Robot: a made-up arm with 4 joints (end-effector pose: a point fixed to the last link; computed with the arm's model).
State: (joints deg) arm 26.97 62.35 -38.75 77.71
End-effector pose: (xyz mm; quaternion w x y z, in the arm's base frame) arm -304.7 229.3 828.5 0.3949 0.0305 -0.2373 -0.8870
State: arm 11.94 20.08 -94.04 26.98
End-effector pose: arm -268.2 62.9 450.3 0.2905 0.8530 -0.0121 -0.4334
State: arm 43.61 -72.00 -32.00 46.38
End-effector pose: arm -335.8 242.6 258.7 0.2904 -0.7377 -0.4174 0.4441
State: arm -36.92 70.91 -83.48 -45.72
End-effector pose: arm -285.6 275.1 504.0 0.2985 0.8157 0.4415 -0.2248
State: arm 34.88 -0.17 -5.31 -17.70
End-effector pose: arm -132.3 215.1 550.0 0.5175 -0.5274 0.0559 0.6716
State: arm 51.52 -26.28 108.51 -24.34
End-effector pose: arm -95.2 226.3 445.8 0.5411 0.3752 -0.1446 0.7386
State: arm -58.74 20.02 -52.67 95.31
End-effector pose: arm 78.9 -172.6 715.7 0.9155 0.2234 0.1261 -0.3099
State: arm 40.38 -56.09 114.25 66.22
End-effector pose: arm -163.2 -45.1 237.9 0.0762 -0.3696 0.8393 -0.3913
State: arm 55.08 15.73 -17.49 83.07
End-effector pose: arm -430.1 144.5 720.9 0.0259 0.2037 0.0942 -0.9741
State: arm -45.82 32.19 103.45 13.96
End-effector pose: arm -69.4 178.3 601.7 0.0312 -0.2956 -0.3209 -0.8993
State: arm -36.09 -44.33 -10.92 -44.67
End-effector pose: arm -27.5 171.6 545.6 0.4455 -0.2786 -0.3868 0.7578
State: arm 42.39 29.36 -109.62 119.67
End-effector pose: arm -515.9 88.8 733.3 0.5794 0.1510 -0.4657 -0.6517
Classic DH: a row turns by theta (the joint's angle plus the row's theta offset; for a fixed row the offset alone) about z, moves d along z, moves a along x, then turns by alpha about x. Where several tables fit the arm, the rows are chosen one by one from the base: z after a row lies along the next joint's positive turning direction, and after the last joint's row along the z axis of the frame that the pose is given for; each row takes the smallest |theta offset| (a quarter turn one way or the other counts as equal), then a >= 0, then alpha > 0; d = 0 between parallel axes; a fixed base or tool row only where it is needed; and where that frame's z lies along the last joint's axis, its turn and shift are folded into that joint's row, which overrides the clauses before.
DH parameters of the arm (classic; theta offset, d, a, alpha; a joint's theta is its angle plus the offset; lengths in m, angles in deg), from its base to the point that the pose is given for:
base (fixed): -62.65 0 -0.1959 180
joint 1: 27.35 -0.46 -0.023 -90
joint 2: 90 0.072 0.041 -90
joint 3: -89.83 -0.2544 -0.1368 -74.68
joint 4: -72.14 0.0352 0.2204 -57.77
tool (fixed): 41.59 0.1396 0 0

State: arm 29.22 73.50 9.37 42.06
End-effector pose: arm -178.4 356.9 714.5 0.0417 -0.0054 0.3464 0.9372
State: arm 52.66 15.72 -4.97 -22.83
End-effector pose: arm -78.3 230.3 546.8 0.5719 -0.5017 0.2712 0.5897
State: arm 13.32 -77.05 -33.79 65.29
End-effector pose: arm -340.3 88.8 176.3 0.0252 -0.6255 -0.6103 0.4855
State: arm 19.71 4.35 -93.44 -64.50
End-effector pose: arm -194.5 259.9 713.2 0.4109 -0.8819 -0.2218 -0.0648
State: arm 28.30 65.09 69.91 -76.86
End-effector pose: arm -108.4 4.2 396.0 0.3733 -0.1891 0.8578 0.2983
